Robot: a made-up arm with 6 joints.
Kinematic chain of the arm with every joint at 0, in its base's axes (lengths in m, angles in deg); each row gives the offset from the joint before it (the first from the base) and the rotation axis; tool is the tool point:
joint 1: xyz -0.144 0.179 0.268 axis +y
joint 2: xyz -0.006 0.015 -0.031 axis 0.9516 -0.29 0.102
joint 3: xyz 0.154 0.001 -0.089 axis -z
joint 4: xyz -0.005 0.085 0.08 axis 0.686 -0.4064 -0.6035
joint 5: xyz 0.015 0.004 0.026 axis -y
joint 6: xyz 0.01 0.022 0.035 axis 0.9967 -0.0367 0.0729
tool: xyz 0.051 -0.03 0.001
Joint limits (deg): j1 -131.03..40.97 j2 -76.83..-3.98 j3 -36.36..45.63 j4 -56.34..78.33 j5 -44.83..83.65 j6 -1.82..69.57
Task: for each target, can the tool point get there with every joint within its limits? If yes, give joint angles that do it. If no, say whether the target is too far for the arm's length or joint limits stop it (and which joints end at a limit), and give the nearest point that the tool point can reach.
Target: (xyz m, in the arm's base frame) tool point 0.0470 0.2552 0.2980
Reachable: yes | joints -18.08 -34.40 -3.56 29.15 30.22 48.67
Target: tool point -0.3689 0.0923 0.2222
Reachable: no: joint limits stop it (at a limit: joint 1, joint 2, joint 3, joint 6) | nearest point -0.2404 0.2010 0.3278 | short by 0.199 m
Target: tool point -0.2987 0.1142 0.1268
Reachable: no: joint limits stop it (at a limit: joint 1, joint 2, joint 3, joint 4, joint 6) | nearest point -0.2158 0.1436 0.0854 | short by 0.097 m
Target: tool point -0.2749 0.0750 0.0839
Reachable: no: joint limits stop it (at a limit: joint 1, joint 2, joint 3, joint 4, joint 6) | nearest point -0.2120 0.1390 0.0895 | short by 0.090 m
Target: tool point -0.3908 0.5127 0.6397
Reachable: no: too far | nearest point -0.2906 0.3211 0.4920 | short by 0.262 m
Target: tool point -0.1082 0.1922 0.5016
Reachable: yes | joints -91.28 -45.41 39.15 21.75 -3.06 17.64
